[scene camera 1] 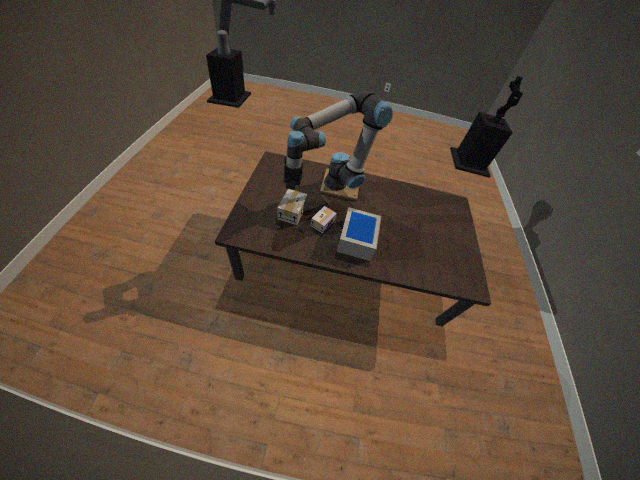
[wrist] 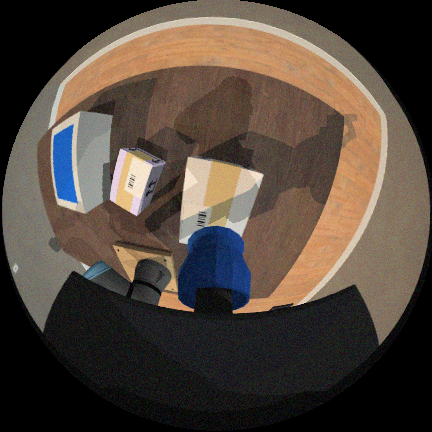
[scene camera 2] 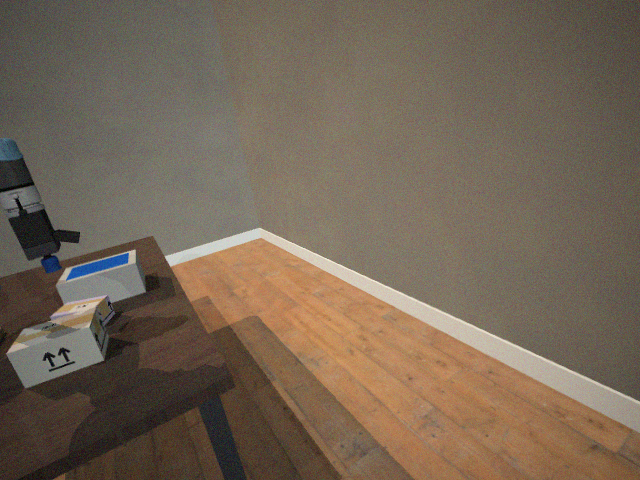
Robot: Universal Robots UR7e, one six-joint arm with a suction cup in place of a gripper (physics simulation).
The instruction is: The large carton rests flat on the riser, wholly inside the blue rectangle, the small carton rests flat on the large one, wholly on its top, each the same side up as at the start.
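Observation:
The large carton (scene camera 1: 292, 207) (scene camera 2: 57, 352) (wrist: 219, 186), white with a tan band and arrows on its side, rests flat on the table. The small carton (scene camera 1: 323, 219) (scene camera 2: 84, 307) (wrist: 134, 181), with lilac edges and a tan band, rests flat between it and the riser. The riser (scene camera 1: 356, 249) (scene camera 2: 105, 287) (wrist: 94, 162) is a light box bearing the blue rectangle (scene camera 1: 361, 227) (scene camera 2: 98, 266) (wrist: 65, 165). My suction gripper (scene camera 1: 292, 186) (scene camera 2: 51, 265) (wrist: 216, 233) is open, pointing down above the large carton's robot-side end, apart from it. Its blue cup hides part of that end in the wrist view.
The dark table (scene camera 1: 423, 237) (scene camera 2: 170, 335) (wrist: 285, 95) carries both cartons, the riser and the arm's wooden base plate (scene camera 1: 339, 193) (wrist: 129, 255). The small carton stands close beside the large one. Two black pedestals (scene camera 1: 225, 77) (scene camera 1: 481, 142) stand on the floor behind the table.

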